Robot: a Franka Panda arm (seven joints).
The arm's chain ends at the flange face. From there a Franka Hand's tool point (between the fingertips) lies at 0.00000 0.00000 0.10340 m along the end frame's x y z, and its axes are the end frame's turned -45 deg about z.
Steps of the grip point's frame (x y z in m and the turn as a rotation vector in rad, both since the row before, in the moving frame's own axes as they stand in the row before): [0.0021 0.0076 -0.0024 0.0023 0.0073 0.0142]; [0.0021 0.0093 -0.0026 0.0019 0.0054 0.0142]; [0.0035 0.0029 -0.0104 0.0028 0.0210 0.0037]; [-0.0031 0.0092 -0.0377 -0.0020 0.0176 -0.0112]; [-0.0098 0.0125 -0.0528 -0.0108 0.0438 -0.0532]
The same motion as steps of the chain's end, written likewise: [0.0065 0.0046 -0.0024 0.0068 0.0035 0.0142]; [0.0078 0.0056 -0.0026 0.0052 0.0025 0.0142]; [0.0032 0.0013 -0.0104 0.0168 0.0129 0.0037]; [0.0029 0.0098 -0.0377 0.0110 0.0139 -0.0112]; [-0.0020 0.0183 -0.0527 0.0233 0.0386 -0.0532]
